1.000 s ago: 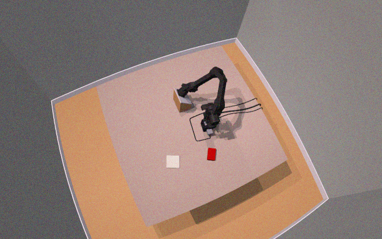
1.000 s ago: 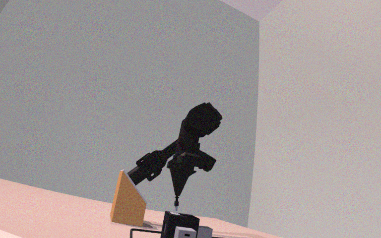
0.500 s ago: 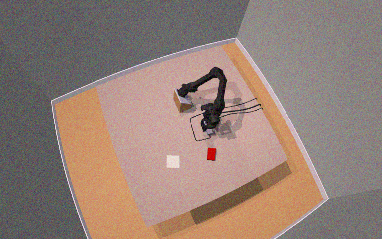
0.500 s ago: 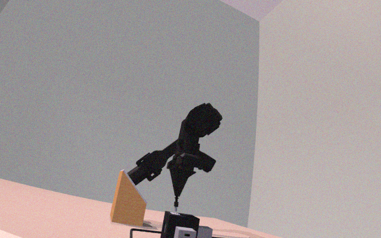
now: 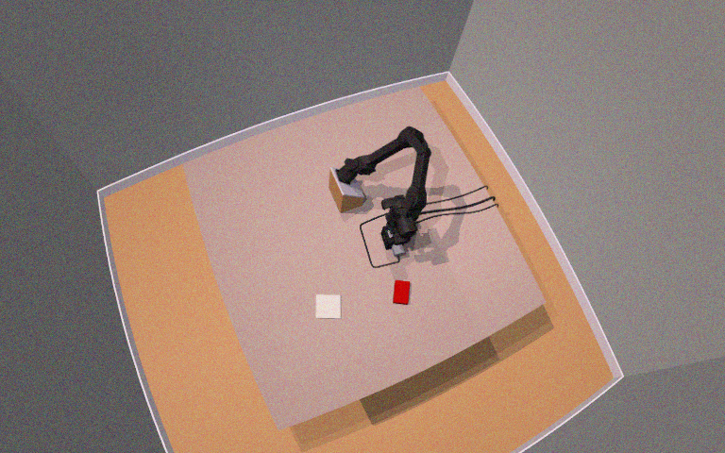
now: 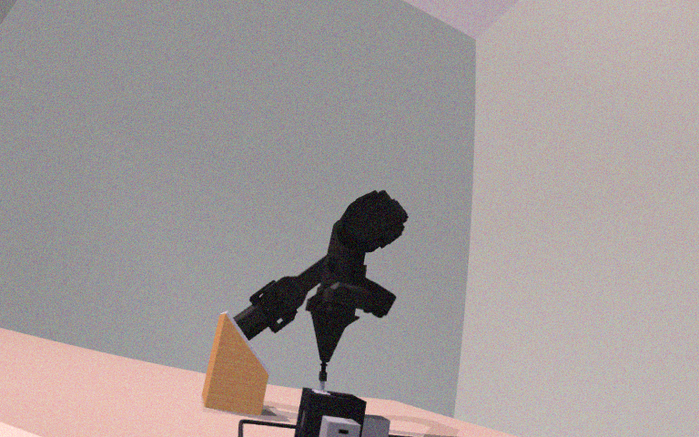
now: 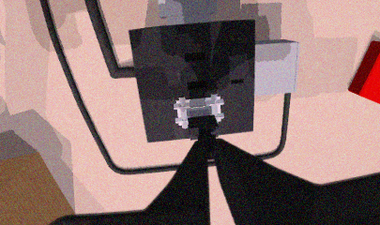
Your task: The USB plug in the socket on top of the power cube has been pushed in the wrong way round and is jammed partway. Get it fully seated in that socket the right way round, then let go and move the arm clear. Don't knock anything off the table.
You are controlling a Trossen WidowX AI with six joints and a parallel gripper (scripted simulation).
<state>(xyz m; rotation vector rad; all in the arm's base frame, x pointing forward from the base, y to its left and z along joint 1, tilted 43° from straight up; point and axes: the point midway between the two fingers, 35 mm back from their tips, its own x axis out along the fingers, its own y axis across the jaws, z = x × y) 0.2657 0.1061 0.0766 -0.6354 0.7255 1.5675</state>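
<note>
Right now my gripper tip is 20 mm above the USB plug. The rest, counted from my gripper tip: red block (230 mm ahead, 20 mm to the right, 110 mm below); then USB socket (50 mm below); then white block (210 mm ahead, 320 mm to the right, 120 mm below).
</note>
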